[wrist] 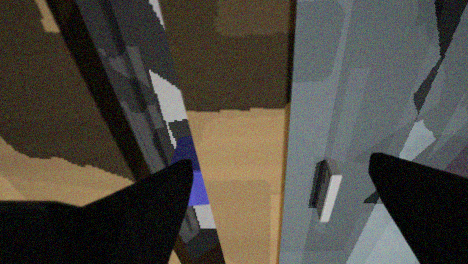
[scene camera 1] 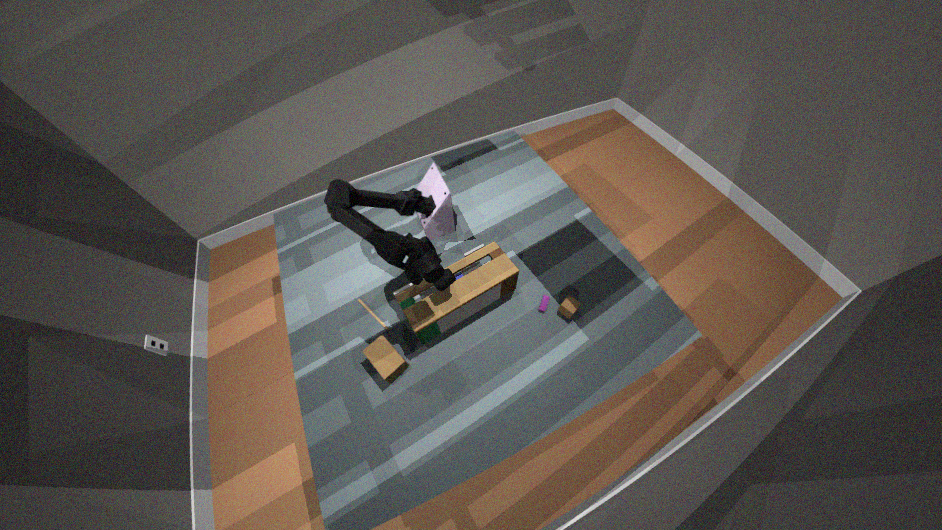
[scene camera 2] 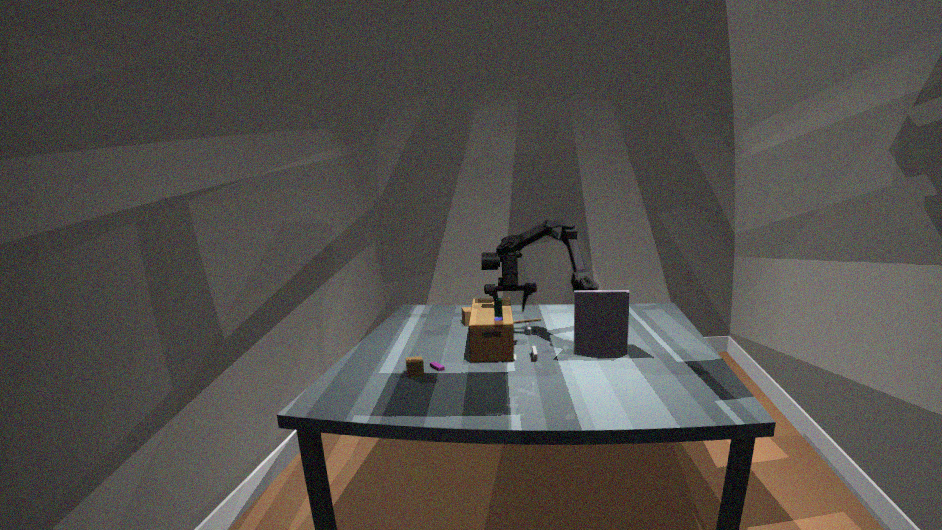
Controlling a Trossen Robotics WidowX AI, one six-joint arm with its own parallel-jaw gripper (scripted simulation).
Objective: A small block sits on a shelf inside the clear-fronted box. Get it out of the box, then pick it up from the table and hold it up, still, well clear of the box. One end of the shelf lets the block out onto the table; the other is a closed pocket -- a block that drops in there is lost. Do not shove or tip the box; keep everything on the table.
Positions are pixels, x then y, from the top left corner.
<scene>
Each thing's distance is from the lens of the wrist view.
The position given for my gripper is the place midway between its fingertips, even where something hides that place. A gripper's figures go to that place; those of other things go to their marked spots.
my gripper (wrist: pixel 279 165): 0.12 m
box (wrist: pixel 100 100): 0.09 m
</scene>
